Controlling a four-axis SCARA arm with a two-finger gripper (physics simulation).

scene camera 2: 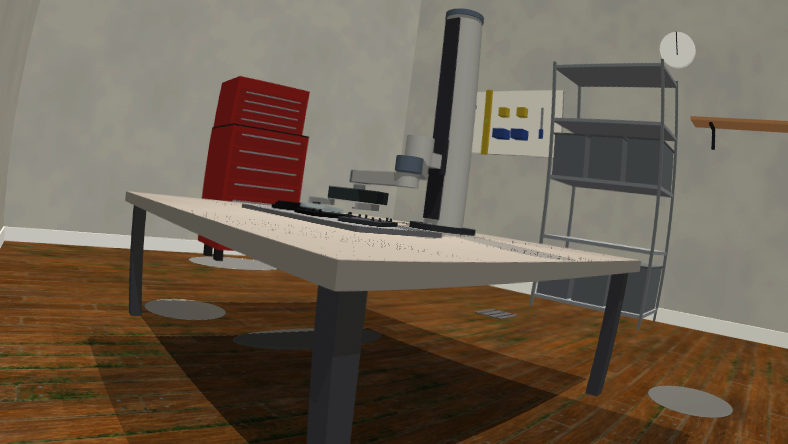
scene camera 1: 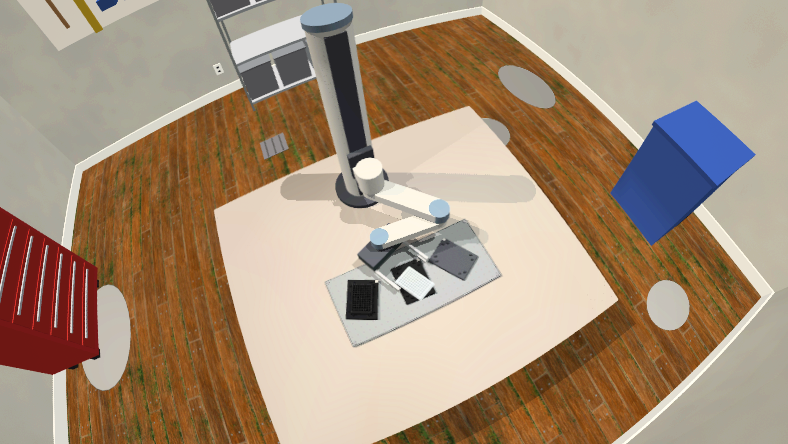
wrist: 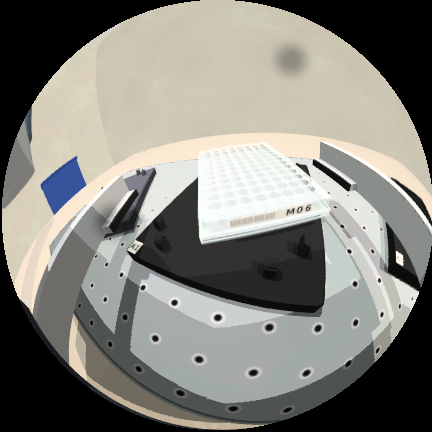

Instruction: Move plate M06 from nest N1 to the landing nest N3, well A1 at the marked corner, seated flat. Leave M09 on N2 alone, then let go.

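White plate M06 (scene camera 1: 415, 283) (scene camera 2: 322, 207) (wrist: 255, 185) lies turned and shifted on the middle black nest (scene camera 1: 410, 298) (wrist: 225, 265). Several nest pegs stand uncovered on the near side in the wrist view, so it is not squarely between them; whether it is tilted I cannot tell. An A1 tag (wrist: 135, 246) marks a nest corner. My gripper (scene camera 1: 412, 274) (scene camera 2: 342, 203) (wrist: 224, 159) is open, its fingers wide apart on either side of M06, touching nothing. A black plate (scene camera 1: 361, 298), apparently M09, sits on the left nest (scene camera 1: 361, 317). The grey nest (scene camera 1: 454, 259) (wrist: 145, 195) at the right holds no plate.
The nests stand on a perforated grey board (scene camera 1: 352, 336) (wrist: 225, 345) on the pale table (scene camera 1: 441, 364) (scene camera 2: 231, 237). The arm's column (scene camera 1: 341, 104) (scene camera 2: 463, 121) rises behind the board. A second A1 tag (wrist: 399, 258) shows at the right in the wrist view.
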